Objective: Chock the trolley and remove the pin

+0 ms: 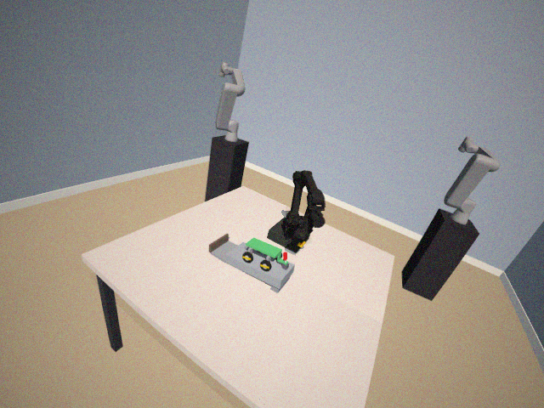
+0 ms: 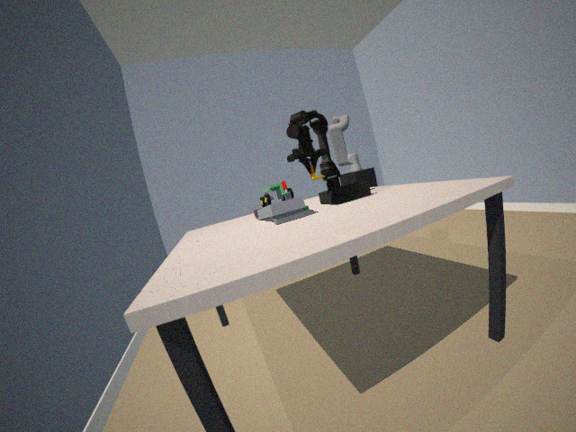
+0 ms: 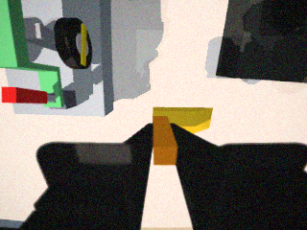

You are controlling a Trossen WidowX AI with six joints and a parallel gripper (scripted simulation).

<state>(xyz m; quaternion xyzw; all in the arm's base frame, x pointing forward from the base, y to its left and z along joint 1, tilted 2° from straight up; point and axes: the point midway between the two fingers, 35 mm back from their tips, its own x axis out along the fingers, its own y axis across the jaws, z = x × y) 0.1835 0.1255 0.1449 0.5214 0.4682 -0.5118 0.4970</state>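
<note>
Right now my gripper tip is 13 cm short of the red-headed stop pin, 4 cm above it and 2 cm to the left of it. Also, from my gripper tip: brown end wall (40 cm to the right, 14 cm below, 12 cm ahead); then yellow chock (2 cm behind, 1 cm below); then green trolley (14 cm to the right, 14 cm ahead, 6 cm below).
</note>
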